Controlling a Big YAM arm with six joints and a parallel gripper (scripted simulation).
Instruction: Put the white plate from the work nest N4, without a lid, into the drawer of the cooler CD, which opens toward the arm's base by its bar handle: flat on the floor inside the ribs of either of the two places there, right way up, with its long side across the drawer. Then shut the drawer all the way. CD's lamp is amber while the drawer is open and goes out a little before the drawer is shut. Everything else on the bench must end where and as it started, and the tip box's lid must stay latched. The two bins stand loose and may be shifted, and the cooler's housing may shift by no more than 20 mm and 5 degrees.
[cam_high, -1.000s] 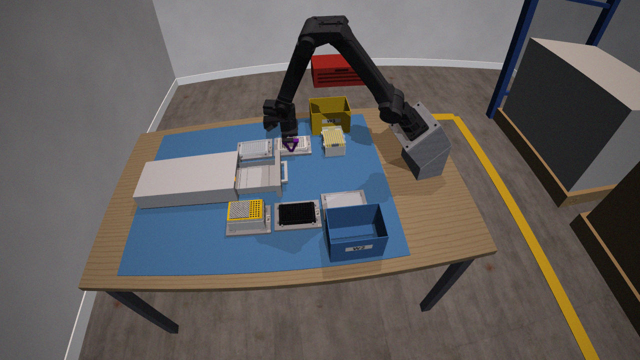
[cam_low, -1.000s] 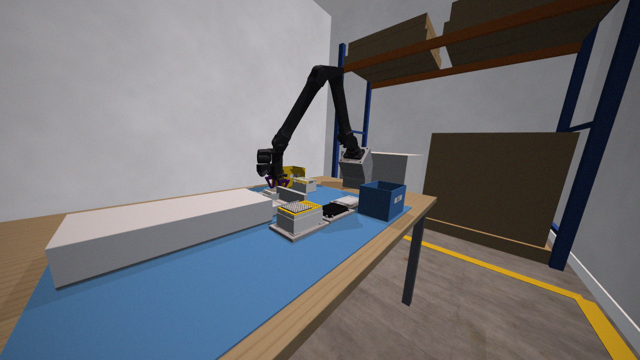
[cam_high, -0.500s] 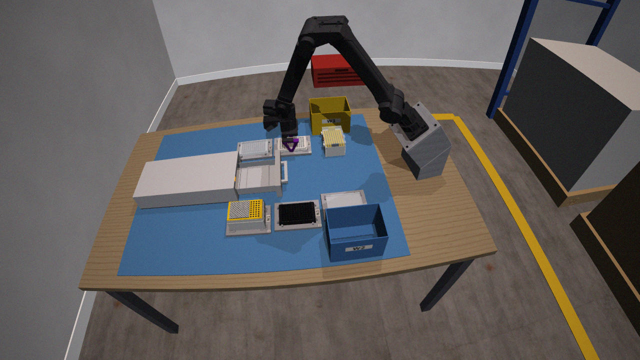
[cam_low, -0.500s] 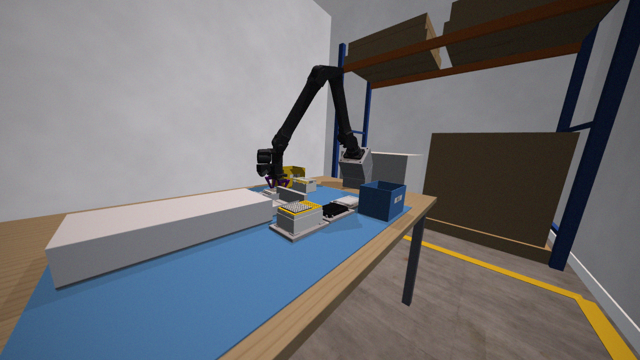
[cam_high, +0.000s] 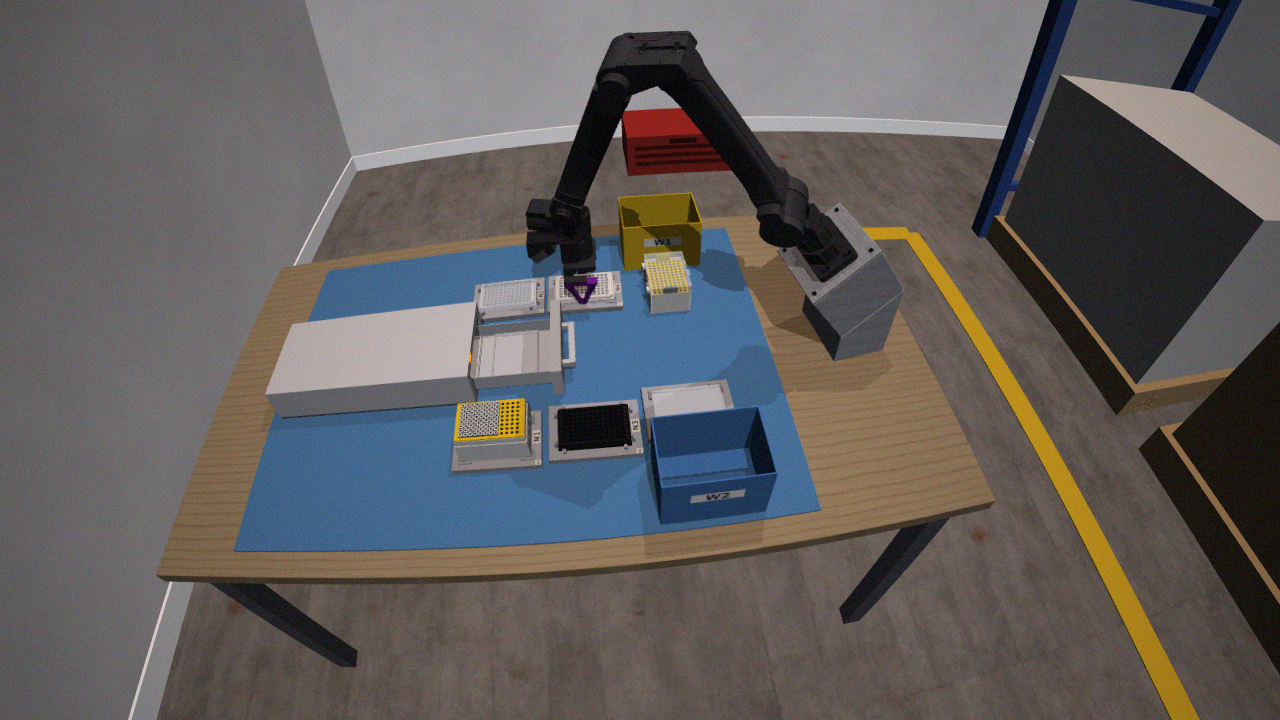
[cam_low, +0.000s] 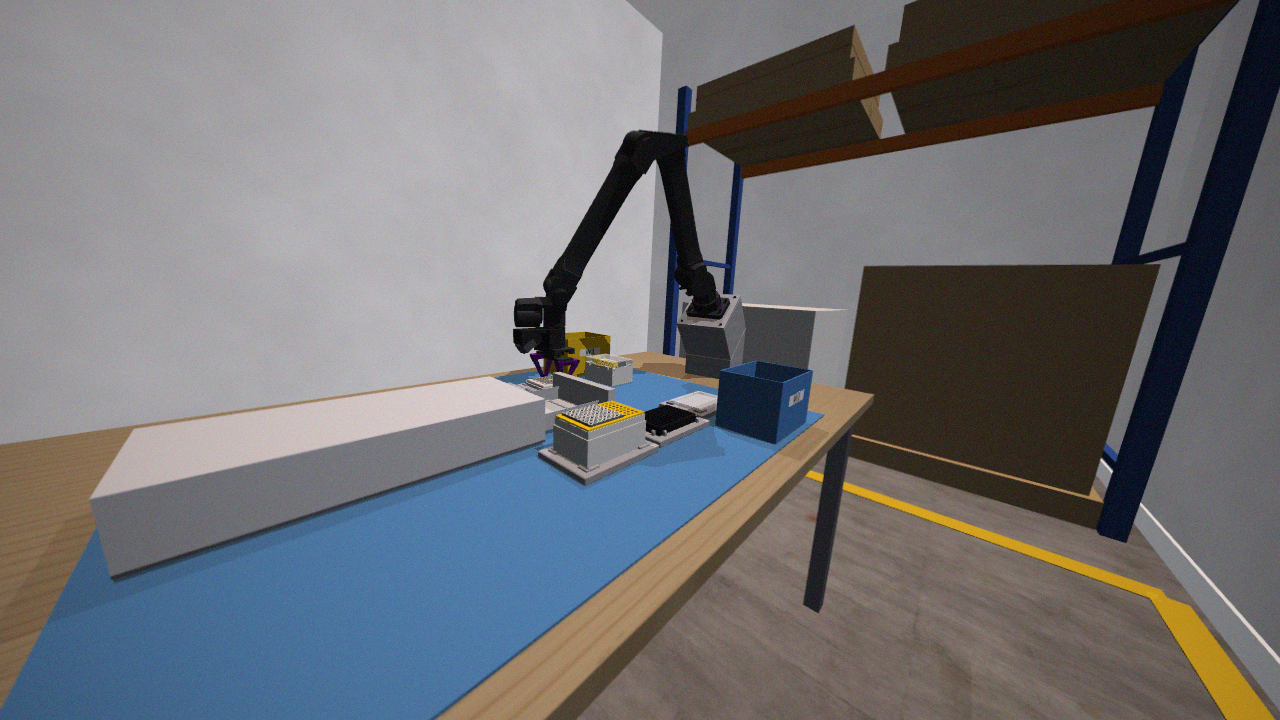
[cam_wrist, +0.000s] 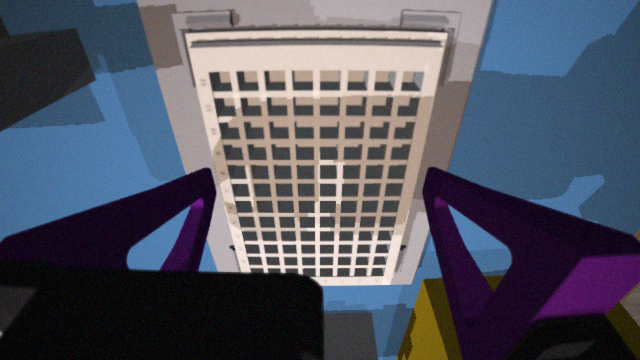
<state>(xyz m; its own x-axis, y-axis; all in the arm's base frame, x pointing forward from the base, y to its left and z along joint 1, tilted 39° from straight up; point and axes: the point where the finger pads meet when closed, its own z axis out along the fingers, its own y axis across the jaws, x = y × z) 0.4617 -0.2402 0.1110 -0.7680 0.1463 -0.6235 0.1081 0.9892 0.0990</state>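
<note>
Now: hand 20 mm above the grey nest. Round my hand: yellow bin W1 (200 mm behind, 110 mm to the right, 10 mm above); then drawer (200 mm ahead, 160 mm to the left); then cooler CD (320 mm ahead, 150 mm to the left, 10 mm above).
</note>
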